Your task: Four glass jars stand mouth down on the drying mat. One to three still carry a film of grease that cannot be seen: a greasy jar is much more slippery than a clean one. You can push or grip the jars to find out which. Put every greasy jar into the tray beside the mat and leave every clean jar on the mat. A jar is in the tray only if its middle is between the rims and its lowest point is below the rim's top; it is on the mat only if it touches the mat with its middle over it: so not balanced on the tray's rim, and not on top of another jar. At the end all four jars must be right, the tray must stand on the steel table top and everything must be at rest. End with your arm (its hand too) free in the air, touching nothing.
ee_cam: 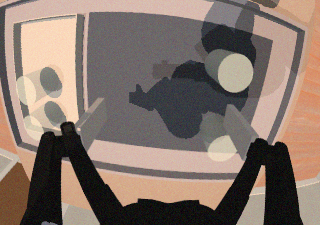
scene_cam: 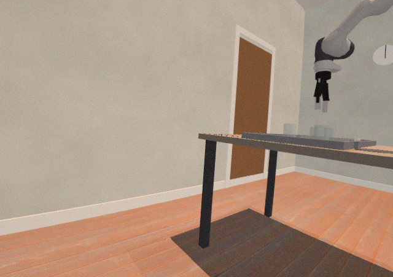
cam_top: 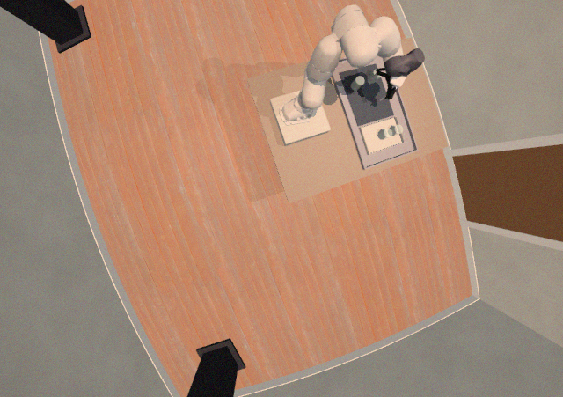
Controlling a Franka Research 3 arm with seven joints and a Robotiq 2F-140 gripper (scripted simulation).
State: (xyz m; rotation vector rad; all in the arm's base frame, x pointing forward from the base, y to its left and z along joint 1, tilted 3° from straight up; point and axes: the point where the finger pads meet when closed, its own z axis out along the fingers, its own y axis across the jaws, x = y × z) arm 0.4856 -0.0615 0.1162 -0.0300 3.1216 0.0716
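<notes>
The grey drying mat is 180 mm below my hand, 30 mm to the left of it and 30 mm ahead of it. The rest, counted from my hand: tray 290 mm to the right, 180 mm below, 10 mm ahead.
</notes>
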